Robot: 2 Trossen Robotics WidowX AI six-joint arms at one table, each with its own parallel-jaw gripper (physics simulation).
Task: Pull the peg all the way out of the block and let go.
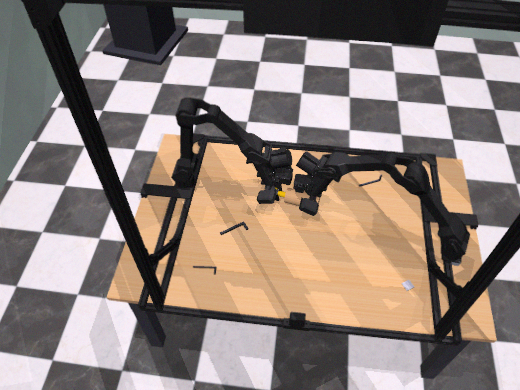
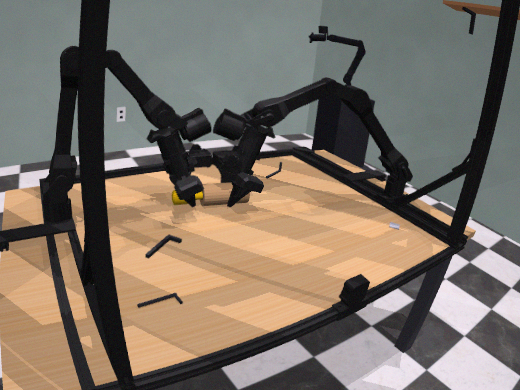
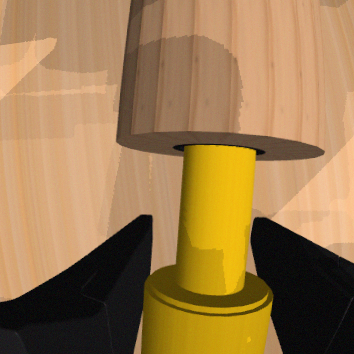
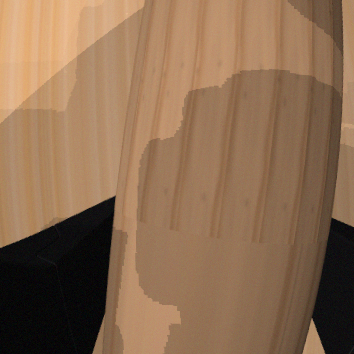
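Seen in the pictures: left gripper, fingertip midpoint: [image 1: 279, 196] [image 2: 191, 202] [image 3: 202, 227]; right gripper, fingertip midpoint: [image 2: 224, 201] [image 4: 207, 211]; left arm's base, origin of the base link: [image 1: 184, 183] [image 2: 58, 218]; right arm's base, origin of the base link: [image 1: 451, 253] [image 2: 393, 193].
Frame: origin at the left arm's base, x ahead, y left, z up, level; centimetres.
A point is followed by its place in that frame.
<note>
A yellow peg [image 1: 281, 194] {x 36.3, y 4.4, z 1.5 cm} [image 2: 179, 197] [image 3: 215, 215] {x 36.2, y 5.3, z 1.8 cm} has a thick handle and a thinner shaft. The shaft's far end is inside the hole of a round wooden block [image 1: 291, 199] {x 40.5, y 2.7, z 2.2 cm} [image 2: 217, 194] {x 41.3, y 2.5, z 2.0 cm} [image 3: 220, 75] {x 39.0, y 5.6, z 3.6 cm} [image 4: 235, 150] {x 42.6, y 4.7, z 3.7 cm}; a length of shaft shows between handle and block. The block lies on its side, in line with the peg. My left gripper [image 1: 277, 193] {x 35.4, y 5.3, z -1.1 cm} [image 2: 192, 198] {x 35.4, y 5.3, z -1.1 cm} [image 3: 202, 227] {x 35.4, y 5.3, z -1.1 cm} is shut on the peg's handle. My right gripper [image 1: 303, 196] {x 44.3, y 5.0, z -1.5 cm} [image 2: 229, 196] {x 44.3, y 5.0, z -1.5 cm} [image 4: 207, 211] {x 44.3, y 5.0, z -1.5 cm} is shut on the block, one finger against each side. The inserted part of the shaft is hidden.
The wooden table [image 1: 320, 280] {x 57.5, y -23.6, z -1.9 cm} [image 2: 240, 280] {x 36.5, y -27.3, z -1.9 cm} bears black L-shaped keys [image 1: 233, 228] {x 23.8, y -13.0, z -1.3 cm} [image 2: 162, 245] {x 24.3, y -12.7, z -1.6 cm}, one of them behind the right arm, and a small pale piece [image 1: 408, 285] {x 85.2, y -17.3, z -1.6 cm} [image 2: 394, 226] {x 84.6, y -17.7, z -1.6 cm} at the right. A black frame [image 1: 225, 317] {x 32.3, y -44.6, z -2.0 cm} surrounds the work area. The two wrists are close together.
</note>
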